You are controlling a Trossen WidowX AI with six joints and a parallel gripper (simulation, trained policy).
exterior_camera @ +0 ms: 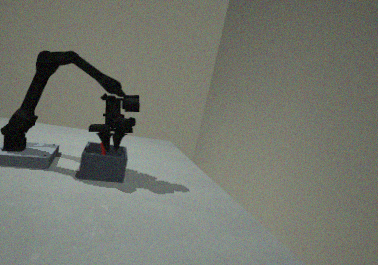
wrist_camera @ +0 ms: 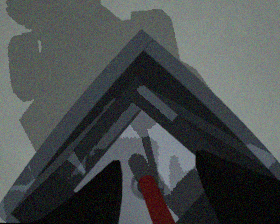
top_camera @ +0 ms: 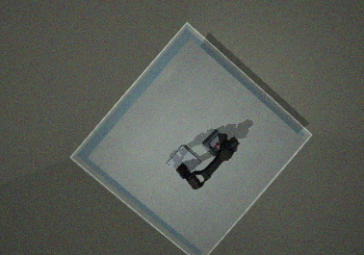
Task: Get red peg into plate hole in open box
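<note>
Right now the red peg is 3 cm behind my gripper tip, 3 cm to the left of it and 2 cm below it. The rest, counted from my gripper tip: grey box: 2 cm behind, 3 cm to the left, 8 cm below.
</note>
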